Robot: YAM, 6 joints.
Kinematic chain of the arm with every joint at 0, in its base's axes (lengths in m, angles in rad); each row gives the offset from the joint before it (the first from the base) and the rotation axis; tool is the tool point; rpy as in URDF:
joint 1: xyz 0 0 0.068 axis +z
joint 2: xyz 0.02 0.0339 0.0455 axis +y
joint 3: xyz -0.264 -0.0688 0 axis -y
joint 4: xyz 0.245 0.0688 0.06 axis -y
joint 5: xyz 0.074 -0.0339 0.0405 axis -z
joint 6: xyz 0.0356 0 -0.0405 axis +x
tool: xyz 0 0 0 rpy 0 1.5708 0
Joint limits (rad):
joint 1: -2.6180..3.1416
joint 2: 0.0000..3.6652
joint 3: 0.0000..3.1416
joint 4: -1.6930..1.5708
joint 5: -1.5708..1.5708
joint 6: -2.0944..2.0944
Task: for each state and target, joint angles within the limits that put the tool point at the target. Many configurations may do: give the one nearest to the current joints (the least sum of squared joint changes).
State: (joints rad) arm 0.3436 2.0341 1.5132 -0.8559 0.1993 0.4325
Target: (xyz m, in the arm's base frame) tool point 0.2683 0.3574 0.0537
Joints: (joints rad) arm 0.9385 2.4124 1.6440 -0.6909 0.1464 0.4325
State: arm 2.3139 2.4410 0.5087 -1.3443 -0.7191 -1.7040
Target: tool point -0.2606 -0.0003 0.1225
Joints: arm 3.0399 1.9913 1.0698 -1.3718 -0.8503 -1.7040
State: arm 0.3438 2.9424 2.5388 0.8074 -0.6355 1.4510
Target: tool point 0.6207 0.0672 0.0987
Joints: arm 0.0748 3.0282 2.5029 0.7832 -0.6171 1.4510
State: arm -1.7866 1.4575 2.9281 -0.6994 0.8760 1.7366
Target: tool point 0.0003 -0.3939 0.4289
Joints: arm -1.5025 1.9028 2.2127 -1.0528 0.8433 1.7366
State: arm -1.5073 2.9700 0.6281 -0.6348 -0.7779 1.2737
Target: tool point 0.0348 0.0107 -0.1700
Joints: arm -1.8245 3.5676 0.9142 -0.4172 -1.0569 1.2737
